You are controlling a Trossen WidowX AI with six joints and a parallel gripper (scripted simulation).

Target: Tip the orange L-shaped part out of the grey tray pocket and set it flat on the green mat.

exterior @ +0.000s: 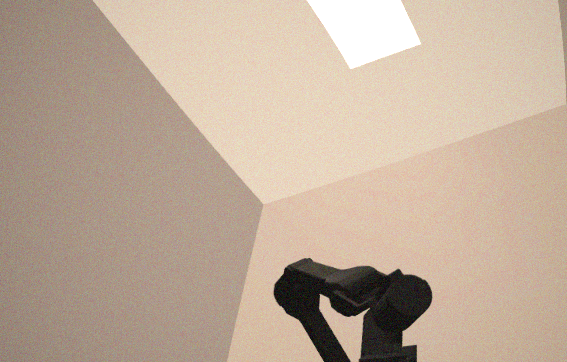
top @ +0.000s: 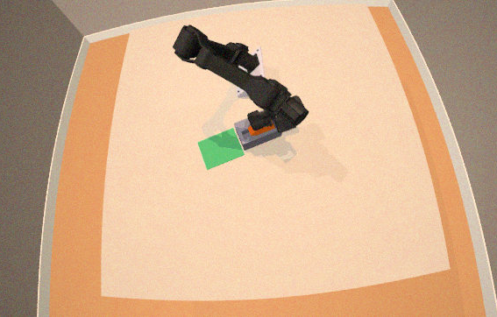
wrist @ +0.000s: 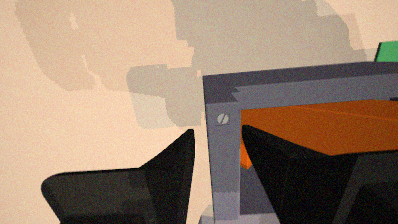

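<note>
Now: the orange L-shaped part 4 cm to the right of my gripper tip. From my gripper tip the other things lie so: green mat 4 cm ahead, 22 cm to the right, 5 cm below.
</note>
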